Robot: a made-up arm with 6 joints.
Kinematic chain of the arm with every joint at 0, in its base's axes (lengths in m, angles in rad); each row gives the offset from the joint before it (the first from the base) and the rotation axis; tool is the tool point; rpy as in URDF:
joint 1: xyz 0 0 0.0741 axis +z
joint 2: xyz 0 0 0 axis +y
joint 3: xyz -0.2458 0 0.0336 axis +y
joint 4: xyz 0.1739 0 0.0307 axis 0.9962 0 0.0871
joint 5: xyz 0 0 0 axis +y
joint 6: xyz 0.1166 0 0.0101 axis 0.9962 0 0.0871
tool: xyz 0 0 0 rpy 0 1.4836 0
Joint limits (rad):
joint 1: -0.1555..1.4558
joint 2: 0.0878..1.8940
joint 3: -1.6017..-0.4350
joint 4: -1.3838..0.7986
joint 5: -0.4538..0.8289
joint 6: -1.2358..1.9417
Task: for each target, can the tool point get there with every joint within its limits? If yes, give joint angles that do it. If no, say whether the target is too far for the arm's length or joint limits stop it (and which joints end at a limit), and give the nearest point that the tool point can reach.
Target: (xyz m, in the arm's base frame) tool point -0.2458 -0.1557 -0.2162
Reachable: no: joint limits stop it (at a limit: joint 1, joint 2, joint 3, joint 5) | nearest point -0.0303 0.1058 0.0348 | short by 0.422 m
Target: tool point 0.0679 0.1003 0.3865
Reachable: yes | joints 1.1082 0.7932 -0.9559 0.5136 -0.2819 0.5040
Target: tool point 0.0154 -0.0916 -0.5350
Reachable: no: too far | nearest point 0.1334 -0.0362 0.0132 | short by 0.564 m
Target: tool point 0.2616 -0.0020 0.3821
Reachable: yes | joints -0.0256 1.3376 -1.4516 0.3564 0.1153 1.3921
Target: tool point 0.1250 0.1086 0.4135
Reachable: yes | joints 0.6417 1.0002 -1.2048 -0.6346 -0.1774 -0.4186
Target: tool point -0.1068 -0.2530 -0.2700
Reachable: no: joint limits stop it (at a limit: joint 1, joint 2, joint 3, joint 5) | nearest point 0.1019 -0.0740 0.0369 | short by 0.412 m
